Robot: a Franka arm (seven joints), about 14 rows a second.
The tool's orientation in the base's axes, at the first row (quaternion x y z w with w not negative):
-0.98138 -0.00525 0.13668 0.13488
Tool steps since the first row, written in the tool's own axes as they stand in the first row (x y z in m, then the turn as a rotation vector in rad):
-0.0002 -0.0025 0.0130 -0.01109 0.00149 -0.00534
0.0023 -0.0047 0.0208 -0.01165 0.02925 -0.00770
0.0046 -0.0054 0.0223 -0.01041 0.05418 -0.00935
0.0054 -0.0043 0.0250 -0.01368 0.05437 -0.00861
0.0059 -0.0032 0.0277 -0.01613 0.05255 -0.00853
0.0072 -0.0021 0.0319 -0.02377 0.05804 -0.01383
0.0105 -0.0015 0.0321 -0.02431 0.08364 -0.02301
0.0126 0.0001 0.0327 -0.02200 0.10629 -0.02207
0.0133 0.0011 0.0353 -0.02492 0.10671 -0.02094
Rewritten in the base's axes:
-0.0036 0.0058 -0.0113 -0.00927 -0.00336 0.00751
-0.0033 0.0101 -0.0186 -0.00991 -0.03076 0.00246
-0.0014 0.0113 -0.0204 -0.00894 -0.05516 -0.00298
-0.0014 0.0110 -0.0235 -0.01229 -0.05530 -0.00285
-0.0017 0.0107 -0.0264 -0.01462 -0.05364 -0.00178
-0.0016 0.0108 -0.0309 -0.02069 -0.06069 0.00370
0.0015 0.0104 -0.0321 -0.01942 -0.08780 0.00554
0.0033 0.0091 -0.0337 -0.01805 -0.10927 -0.00198
0.0033 0.0089 -0.0365 -0.02118 -0.10951 -0.00236

